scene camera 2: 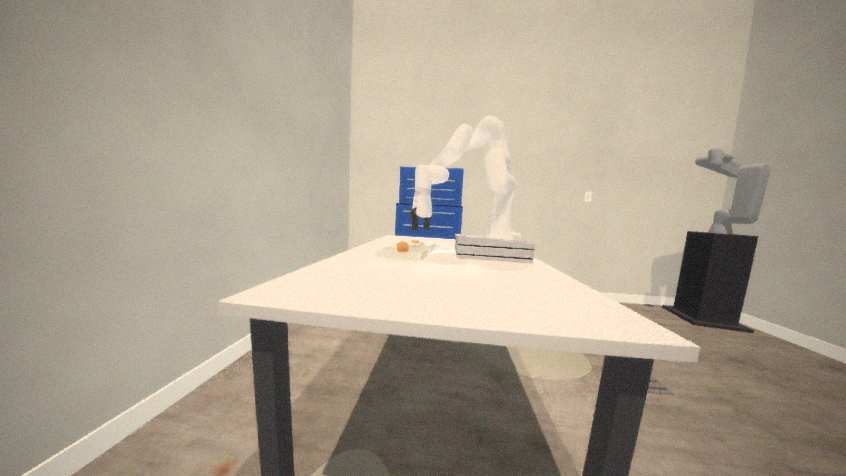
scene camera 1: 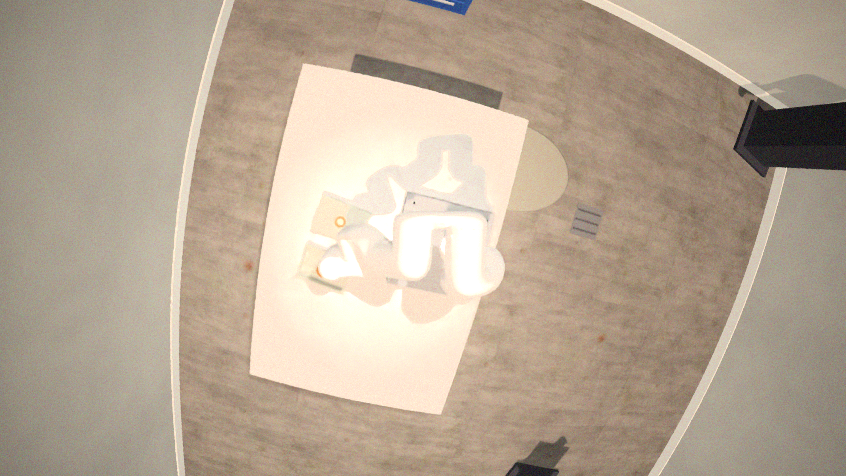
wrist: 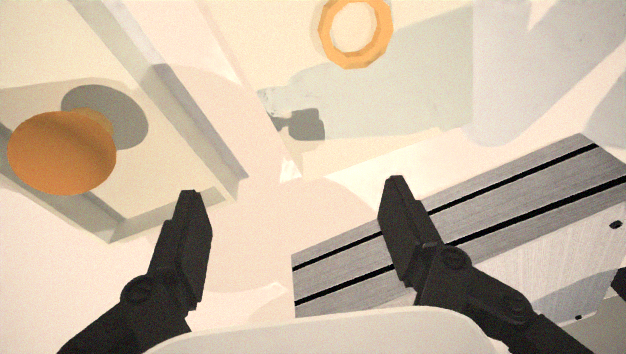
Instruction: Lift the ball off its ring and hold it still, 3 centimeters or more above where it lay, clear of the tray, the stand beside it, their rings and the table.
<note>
I see my gripper (wrist: 296,203), an orange ball (wrist: 62,153), a pale walled tray (scene camera 1: 311,256) and a pale stand (scene camera 1: 332,215).
The pale walled tray is seen too in the wrist view (wrist: 87,64). The pale stand also shows in the wrist view (wrist: 340,90).
</note>
